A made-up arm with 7 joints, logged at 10 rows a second.
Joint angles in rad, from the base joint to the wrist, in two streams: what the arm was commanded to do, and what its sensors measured. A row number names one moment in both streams.
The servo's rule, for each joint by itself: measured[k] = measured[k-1] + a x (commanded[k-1-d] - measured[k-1]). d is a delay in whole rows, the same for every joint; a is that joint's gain. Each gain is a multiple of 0.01, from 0.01 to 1. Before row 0 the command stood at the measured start. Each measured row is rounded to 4 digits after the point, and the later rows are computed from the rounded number. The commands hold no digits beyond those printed.
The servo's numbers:
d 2
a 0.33 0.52 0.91 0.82 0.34 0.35 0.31
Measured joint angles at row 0:
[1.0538, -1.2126, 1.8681, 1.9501, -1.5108, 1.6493, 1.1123]
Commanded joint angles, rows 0 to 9:
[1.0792, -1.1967, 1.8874, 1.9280, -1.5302, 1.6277, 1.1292]
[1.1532, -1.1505, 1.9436, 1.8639, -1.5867, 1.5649, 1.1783]
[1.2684, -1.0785, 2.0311, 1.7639, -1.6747, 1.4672, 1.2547]
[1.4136, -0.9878, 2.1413, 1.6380, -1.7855, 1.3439, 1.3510]
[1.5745, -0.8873, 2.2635, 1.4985, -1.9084, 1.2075, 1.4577]
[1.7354, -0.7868, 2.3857, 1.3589, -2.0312, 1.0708, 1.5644]
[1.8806, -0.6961, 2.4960, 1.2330, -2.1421, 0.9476, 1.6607]
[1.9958, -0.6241, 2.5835, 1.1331, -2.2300, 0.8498, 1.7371]
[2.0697, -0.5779, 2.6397, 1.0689, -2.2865, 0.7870, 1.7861]
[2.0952, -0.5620, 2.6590, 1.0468, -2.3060, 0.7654, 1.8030]
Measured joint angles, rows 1 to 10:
[1.0538, -1.2126, 1.8681, 1.9501, -1.5108, 1.6493, 1.1123]
[1.0538, -1.2126, 1.8681, 1.9501, -1.5108, 1.6493, 1.1123]
[1.0622, -1.2043, 1.8857, 1.9320, -1.5174, 1.6417, 1.1175]
[1.0922, -1.1763, 1.9384, 1.8762, -1.5410, 1.6148, 1.1363]
[1.1503, -1.1254, 2.0228, 1.7841, -1.5865, 1.5631, 1.1730]
[1.2372, -1.0538, 2.1306, 1.6643, -1.6542, 1.4864, 1.2282]
[1.3485, -0.9672, 2.2515, 1.5283, -1.7406, 1.3888, 1.2993]
[1.4762, -0.8734, 2.3736, 1.3894, -1.8394, 1.2775, 1.3815]
[1.6097, -0.7812, 2.4850, 1.2612, -1.9423, 1.1620, 1.4681]
[1.7371, -0.6995, 2.5746, 1.1562, -2.0401, 1.0527, 1.5515]

